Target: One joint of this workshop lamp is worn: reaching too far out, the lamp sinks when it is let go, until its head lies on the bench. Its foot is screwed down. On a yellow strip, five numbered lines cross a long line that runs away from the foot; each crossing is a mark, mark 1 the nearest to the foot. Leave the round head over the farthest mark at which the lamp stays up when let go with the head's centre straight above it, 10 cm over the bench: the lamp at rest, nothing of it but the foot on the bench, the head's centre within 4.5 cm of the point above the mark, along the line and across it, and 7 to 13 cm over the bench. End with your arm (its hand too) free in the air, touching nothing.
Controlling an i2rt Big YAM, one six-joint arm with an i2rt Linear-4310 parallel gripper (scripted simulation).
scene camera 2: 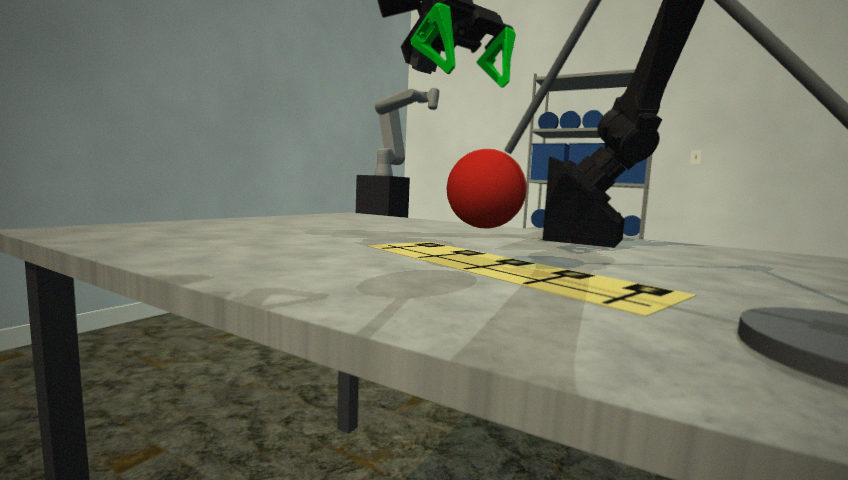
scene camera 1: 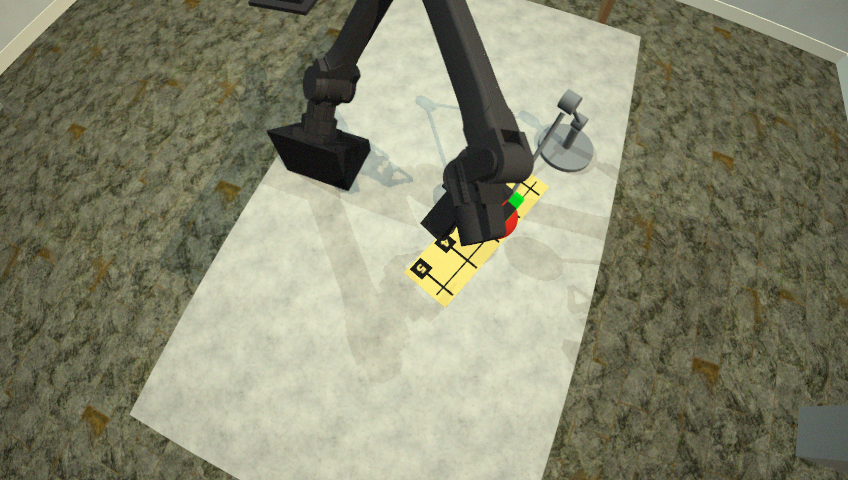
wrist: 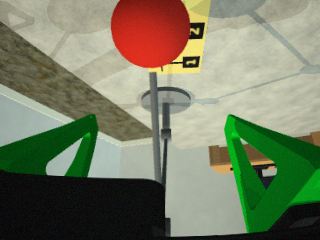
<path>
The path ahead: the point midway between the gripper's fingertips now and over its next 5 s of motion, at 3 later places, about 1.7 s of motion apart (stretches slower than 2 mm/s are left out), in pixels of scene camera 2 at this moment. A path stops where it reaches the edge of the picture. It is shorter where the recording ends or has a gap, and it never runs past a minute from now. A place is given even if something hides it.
My gripper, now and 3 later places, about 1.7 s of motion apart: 479,78; 503,42; 527,123; 530,127
</path>
